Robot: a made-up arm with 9 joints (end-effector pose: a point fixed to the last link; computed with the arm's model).
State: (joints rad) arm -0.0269 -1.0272 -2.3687 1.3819 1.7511 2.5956 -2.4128 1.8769 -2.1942
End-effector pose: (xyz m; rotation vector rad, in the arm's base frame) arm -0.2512 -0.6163 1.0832 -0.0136 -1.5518 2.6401
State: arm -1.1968 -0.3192 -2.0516 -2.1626 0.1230 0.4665 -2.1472 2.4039 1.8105
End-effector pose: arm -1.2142 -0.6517 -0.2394 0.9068 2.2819 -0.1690
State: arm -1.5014 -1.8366 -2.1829 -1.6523 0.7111 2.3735 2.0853 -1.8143 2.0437
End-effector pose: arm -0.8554 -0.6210 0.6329 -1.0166 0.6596 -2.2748
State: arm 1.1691 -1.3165 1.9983 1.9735 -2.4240 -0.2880 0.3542 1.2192 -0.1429
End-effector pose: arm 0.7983 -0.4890 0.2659 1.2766 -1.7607 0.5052
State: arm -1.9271 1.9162 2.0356 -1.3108 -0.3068 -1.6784 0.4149 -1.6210 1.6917
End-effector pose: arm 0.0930 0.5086 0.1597 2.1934 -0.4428 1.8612
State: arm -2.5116 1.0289 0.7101 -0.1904 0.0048 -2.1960 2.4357 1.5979 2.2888
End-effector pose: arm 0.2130 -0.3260 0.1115 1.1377 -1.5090 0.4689
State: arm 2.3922 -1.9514 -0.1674 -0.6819 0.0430 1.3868 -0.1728 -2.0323 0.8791
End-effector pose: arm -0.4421 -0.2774 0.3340 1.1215 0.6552 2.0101
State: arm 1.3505 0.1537 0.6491 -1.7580 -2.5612 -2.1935 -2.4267 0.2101 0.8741
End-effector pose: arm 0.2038 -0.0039 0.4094 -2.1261 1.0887 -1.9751
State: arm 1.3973 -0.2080 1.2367 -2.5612 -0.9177 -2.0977 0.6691 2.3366 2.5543
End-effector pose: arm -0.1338 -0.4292 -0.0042 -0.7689 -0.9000 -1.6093
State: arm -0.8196 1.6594 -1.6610 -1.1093 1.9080 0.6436 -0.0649 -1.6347 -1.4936
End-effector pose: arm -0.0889 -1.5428 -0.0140 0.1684 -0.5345 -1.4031
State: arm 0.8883 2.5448 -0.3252 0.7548 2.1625 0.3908 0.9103 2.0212 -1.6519
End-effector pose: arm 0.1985 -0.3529 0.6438 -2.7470 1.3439 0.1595
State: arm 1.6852 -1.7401 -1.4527 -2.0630 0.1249 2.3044 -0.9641 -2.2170 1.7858
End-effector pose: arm 0.0070 -0.6108 0.0540 1.8731 -0.3882 2.1204
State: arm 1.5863 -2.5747 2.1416 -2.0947 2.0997 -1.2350 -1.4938 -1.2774 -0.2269
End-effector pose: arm 0.7024 0.5933 -0.0872 -0.5955 -0.1692 0.9832
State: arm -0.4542 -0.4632 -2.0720 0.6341 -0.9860 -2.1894 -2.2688 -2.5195 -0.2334
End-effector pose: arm -0.6873 -0.3070 -0.1022 0.4092 1.3757 2.0170
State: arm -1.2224 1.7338 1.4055 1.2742 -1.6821 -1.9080 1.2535 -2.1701 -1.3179
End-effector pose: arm 0.2869 0.1412 0.2343 -1.5545 -0.3583 -0.1923
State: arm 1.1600 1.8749 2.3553 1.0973 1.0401 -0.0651 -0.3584 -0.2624 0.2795
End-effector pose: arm -0.7448 0.6926 -0.4790 0.3123 0.5406 2.6791
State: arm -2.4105 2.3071 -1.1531 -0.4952 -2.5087 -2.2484 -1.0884 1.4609 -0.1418
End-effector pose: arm -0.1891 -0.5716 -0.7413 -0.0108 1.8714 1.6714
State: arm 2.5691 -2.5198 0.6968 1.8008 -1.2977 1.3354 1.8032 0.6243 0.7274
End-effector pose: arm 0.4013 -0.0148 0.9947 0.9586 -1.4100 1.3252
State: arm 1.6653 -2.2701 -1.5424 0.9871 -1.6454 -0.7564 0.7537 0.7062 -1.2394
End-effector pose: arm -0.3359 -0.7043 0.6509 -0.8078 0.9786 -2.2268
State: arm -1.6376 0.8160 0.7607 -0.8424 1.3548 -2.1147 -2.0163 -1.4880 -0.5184
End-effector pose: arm -0.3057 0.5910 0.3837 -0.7958 -0.5367 1.7220
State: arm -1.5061 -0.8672 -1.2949 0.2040 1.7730 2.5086 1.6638 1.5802 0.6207
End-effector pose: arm -0.5390 -0.5794 0.4055 -0.9769 -1.7921 2.0794
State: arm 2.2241 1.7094 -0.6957 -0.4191 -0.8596 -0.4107 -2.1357 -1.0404 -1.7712
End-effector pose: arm 0.5042 -0.2386 -0.0085 -1.1767 0.2342 1.5200
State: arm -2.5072 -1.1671 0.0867 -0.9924 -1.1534 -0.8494 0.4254 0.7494 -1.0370
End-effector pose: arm 0.4694 -1.0332 0.1320 0.9060 -0.3919 0.0617
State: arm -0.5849 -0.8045 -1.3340 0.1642 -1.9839 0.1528 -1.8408 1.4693 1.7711
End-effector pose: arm 0.4735 -0.8006 -0.4247 1.4913 -0.4098 -0.5997
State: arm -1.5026 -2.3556 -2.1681 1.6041 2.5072 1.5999 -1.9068 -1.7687 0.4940
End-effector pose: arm -0.0247 -1.3886 0.8953 -0.5631 -0.9665 -0.7717
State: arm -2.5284 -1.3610 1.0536 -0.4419 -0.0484 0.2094 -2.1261 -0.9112 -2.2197
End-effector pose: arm 0.0618 -0.2492 -0.1185 1.2803 0.9424 -0.4454
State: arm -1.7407 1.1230 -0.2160 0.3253 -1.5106 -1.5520 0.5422 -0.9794 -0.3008
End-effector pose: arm 0.0233 -0.3772 0.7016 0.2815 -1.4098 0.9457
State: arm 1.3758 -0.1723 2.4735 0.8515 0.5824 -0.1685 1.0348 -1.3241 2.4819
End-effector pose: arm 0.2397 0.3245 0.5296 -1.2540 0.5913 2.1294
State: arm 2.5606 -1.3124 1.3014 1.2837 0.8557 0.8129 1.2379 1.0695 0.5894
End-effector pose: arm -0.5852 0.4688 -0.3950 0.6320 -0.7113 -2.6696
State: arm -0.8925 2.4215 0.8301 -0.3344 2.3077 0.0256 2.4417 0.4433 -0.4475
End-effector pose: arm -0.6149 -0.5862 0.2784 -0.7321 2.8000 -0.6663
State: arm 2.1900 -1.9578 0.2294 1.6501 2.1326 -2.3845 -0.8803 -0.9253 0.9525
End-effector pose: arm -0.9428 0.1809 0.4116 1.9314 1.6202 0.6882
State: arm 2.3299 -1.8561 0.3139 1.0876 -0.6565 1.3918 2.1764 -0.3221 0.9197
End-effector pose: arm -0.7543 -0.0775 0.1647 1.2710 1.7944 -0.5097
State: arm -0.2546 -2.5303 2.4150 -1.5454 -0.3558 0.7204 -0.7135 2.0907 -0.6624
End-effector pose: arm 0.7538 0.4007 0.3311 -2.7171 0.4055 -0.7979
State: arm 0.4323 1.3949 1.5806 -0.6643 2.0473 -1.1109 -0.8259 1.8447 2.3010
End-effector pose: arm -0.0225 0.8109 0.5973 0.3332 -1.5312 2.0582
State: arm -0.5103 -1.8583 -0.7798 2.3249 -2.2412 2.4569 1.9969 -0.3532 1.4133
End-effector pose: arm 0.5499 -1.1584 -0.3402 0.1786 0.3481 0.2308
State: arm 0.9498 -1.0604 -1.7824 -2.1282 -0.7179 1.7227 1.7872 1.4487 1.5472
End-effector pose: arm -0.0628 -1.3189 0.2133 -0.2049 2.8431 0.8109
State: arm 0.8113 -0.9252 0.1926 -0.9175 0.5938 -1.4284 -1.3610 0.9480 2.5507
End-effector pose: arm 0.5972 -0.2547 -0.1874 -0.0972 -0.7954 1.4841
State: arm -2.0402 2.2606 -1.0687 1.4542 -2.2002 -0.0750 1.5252 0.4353 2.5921
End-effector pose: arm -0.1160 -0.2960 0.1410 -2.4701 -0.9666 -0.6315
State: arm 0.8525 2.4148 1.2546 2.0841 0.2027 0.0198 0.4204 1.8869 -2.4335
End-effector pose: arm -0.3515 0.1230 -0.1647 0.7324 -0.5202 -1.4903
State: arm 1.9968 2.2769 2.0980 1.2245 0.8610 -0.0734 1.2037 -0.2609 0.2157
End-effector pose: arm -0.8287 0.2672 0.6303 -1.4963 -0.0549 -1.9102
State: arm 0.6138 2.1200 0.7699 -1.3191 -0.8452 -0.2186 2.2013 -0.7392 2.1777
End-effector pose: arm -0.3239 0.1864 0.5324 1.0335 0.6100 -2.6448
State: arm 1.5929 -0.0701 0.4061 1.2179 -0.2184 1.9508 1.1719 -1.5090 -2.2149
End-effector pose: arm -0.0116 -0.5985 0.0979 -0.9662 1.7900 -1.5973
